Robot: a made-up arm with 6 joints. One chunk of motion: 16 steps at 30 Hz.
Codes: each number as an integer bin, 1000 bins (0 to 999) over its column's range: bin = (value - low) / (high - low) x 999, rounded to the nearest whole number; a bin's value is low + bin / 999 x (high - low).
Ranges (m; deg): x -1.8..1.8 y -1.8..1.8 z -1.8..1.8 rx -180..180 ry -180..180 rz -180..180
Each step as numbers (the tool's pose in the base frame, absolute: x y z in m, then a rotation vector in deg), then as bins.
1 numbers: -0.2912 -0.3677 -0.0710 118.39 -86.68 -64.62
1 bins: 419 397 480 828 259 320
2 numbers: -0.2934 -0.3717 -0.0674 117.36 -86.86 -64.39
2 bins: 418 396 481 825 258 321
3 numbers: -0.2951 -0.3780 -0.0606 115.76 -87.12 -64.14
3 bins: 418 395 483 821 258 322
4 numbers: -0.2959 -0.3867 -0.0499 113.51 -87.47 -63.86
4 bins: 417 392 486 814 257 322
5 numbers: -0.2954 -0.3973 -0.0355 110.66 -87.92 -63.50
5 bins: 418 389 490 807 256 323
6 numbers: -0.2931 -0.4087 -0.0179 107.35 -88.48 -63.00
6 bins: 418 386 495 797 254 325
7 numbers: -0.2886 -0.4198 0.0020 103.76 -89.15 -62.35
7 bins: 419 383 500 787 252 326
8 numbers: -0.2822 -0.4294 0.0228 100.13 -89.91 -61.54
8 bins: 421 380 506 777 250 329
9 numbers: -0.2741 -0.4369 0.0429 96.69 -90.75 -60.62
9 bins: 423 378 511 768 248 331
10 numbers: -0.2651 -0.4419 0.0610 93.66 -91.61 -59.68
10 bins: 426 377 516 759 245 334
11 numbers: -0.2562 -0.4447 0.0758 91.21 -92.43 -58.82
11 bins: 428 376 521 753 243 336
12 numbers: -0.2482 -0.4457 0.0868 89.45 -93.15 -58.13
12 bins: 431 376 524 748 241 338
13 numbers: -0.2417 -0.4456 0.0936 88.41 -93.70 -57.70
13 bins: 432 376 525 745 239 339
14 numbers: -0.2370 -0.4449 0.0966 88.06 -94.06 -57.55
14 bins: 434 376 526 744 238 340
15 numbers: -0.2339 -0.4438 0.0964 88.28 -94.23 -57.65
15 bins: 435 376 526 744 238 340
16 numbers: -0.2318 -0.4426 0.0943 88.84 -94.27 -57.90
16 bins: 435 377 526 746 238 339
